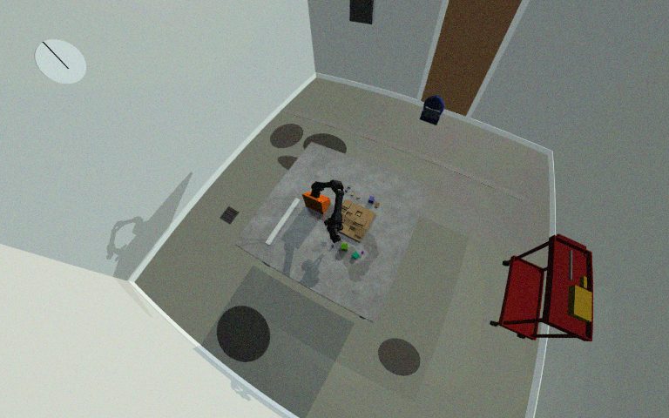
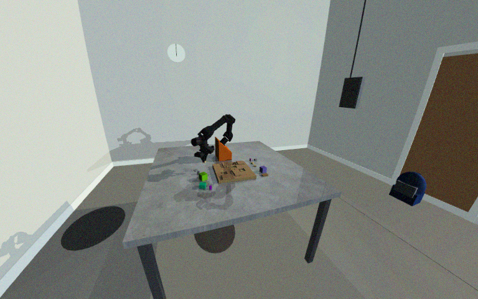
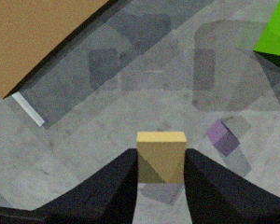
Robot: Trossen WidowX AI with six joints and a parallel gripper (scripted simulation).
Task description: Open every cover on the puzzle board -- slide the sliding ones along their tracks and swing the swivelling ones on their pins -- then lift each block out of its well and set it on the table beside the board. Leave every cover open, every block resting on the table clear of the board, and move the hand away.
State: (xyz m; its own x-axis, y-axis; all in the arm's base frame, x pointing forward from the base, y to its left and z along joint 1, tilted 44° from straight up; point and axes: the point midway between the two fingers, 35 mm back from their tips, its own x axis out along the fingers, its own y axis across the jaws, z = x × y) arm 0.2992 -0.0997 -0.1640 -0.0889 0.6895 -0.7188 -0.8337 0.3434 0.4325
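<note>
My gripper tip is now 12 cm short of the green block, 2 cm to the left of it and 7 cm above it. Also, from my gripper tip: small brown piece (15 cm ahead, 47 cm to the left, 9 cm below); teal block (23 cm ahead, 2 cm to the right, 8 cm below); small purple block (26 cm ahead, 3 cm to the left, 8 cm below).
</note>
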